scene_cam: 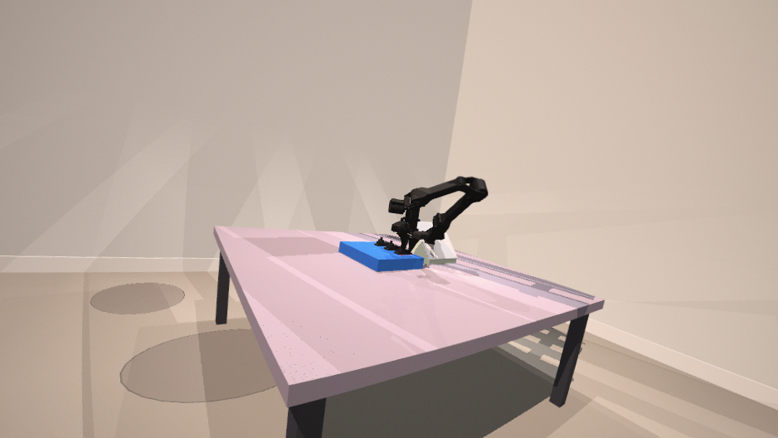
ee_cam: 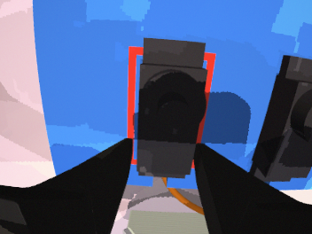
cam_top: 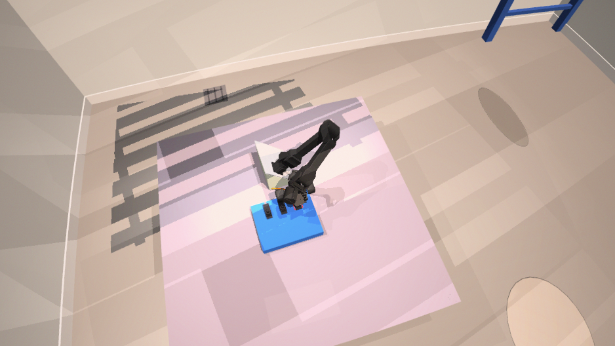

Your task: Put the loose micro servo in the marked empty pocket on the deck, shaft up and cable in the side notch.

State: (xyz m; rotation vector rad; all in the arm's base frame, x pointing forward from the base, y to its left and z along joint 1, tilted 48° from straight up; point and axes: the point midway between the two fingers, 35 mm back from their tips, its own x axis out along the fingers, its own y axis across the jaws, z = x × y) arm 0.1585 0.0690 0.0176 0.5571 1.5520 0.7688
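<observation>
Now: the blue deck 13 cm ahead of my gripper tip, 6 cm to the right of it and 3 cm below it.
</observation>
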